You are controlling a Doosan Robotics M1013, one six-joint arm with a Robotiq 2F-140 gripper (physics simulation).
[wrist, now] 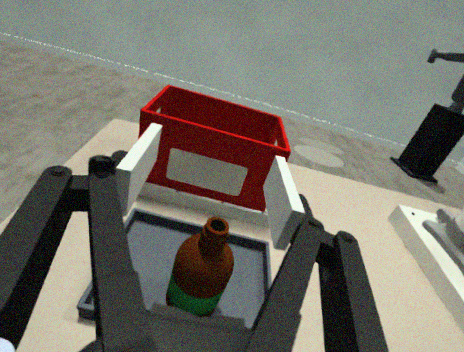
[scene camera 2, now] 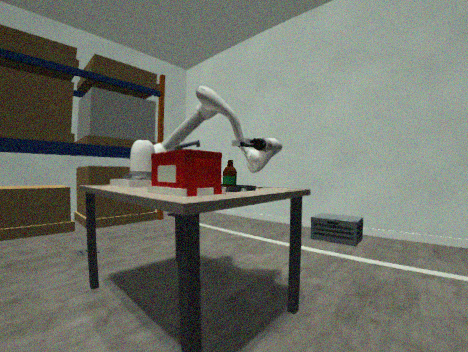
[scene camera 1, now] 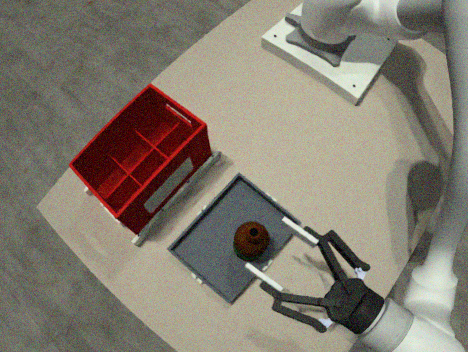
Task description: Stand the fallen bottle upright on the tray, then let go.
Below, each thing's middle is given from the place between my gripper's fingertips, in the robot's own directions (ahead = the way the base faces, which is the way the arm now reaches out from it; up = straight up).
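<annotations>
Brown bottle [scene camera 1: 251, 239]: my hand 180 mm above it, 30 mm past it, 40 mm to the left of it.
</annotations>
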